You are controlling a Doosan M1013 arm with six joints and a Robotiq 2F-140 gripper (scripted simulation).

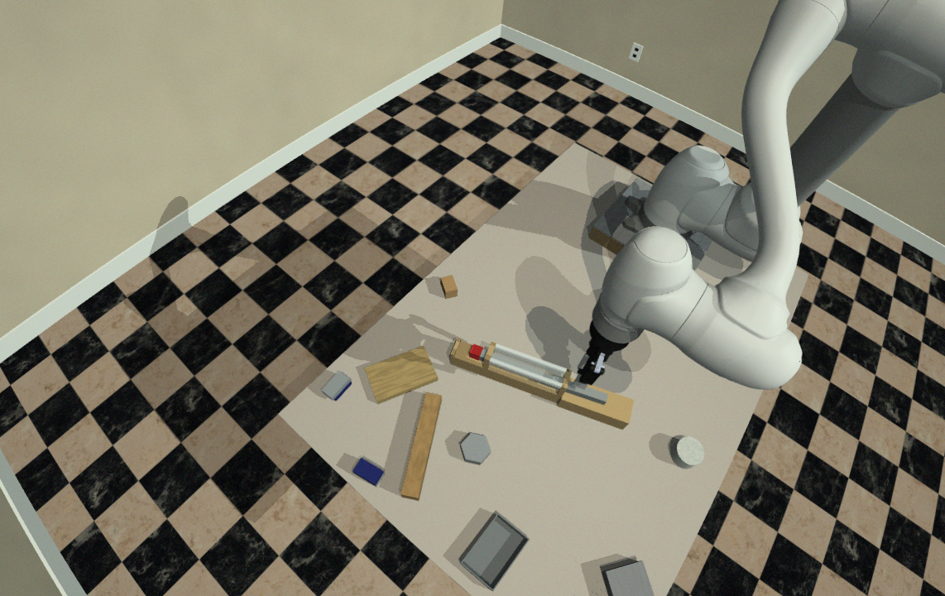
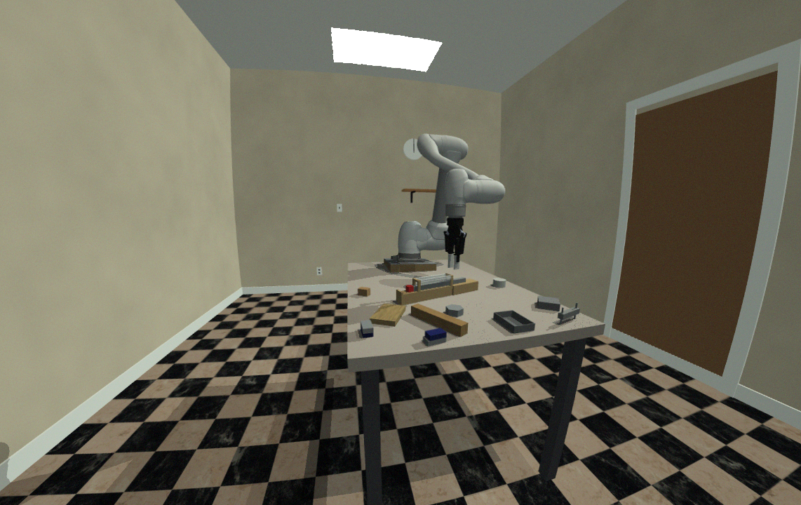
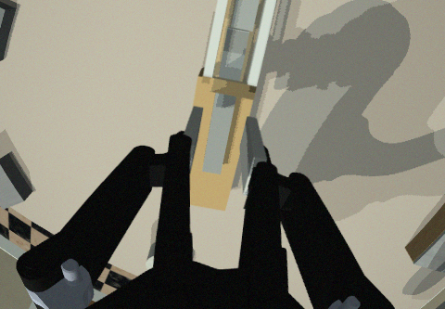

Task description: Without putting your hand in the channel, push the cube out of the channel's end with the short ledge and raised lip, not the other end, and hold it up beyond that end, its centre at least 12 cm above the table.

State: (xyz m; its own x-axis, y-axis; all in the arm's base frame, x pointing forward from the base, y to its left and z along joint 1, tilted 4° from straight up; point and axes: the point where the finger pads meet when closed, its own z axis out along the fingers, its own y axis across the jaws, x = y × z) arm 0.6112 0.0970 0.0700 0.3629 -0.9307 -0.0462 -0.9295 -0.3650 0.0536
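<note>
The red cube lies 22 cm to the right of my hand, 9 cm below it and 8 cm ahead of it. Round my hand: pale round disc: 29 cm to the left, 13 cm below, 7 cm behind; wooden bar: 31 cm ahead, 17 cm to the right, 13 cm below; raised frame: 11 cm to the right, 10 cm below, 4 cm ahead.
</note>
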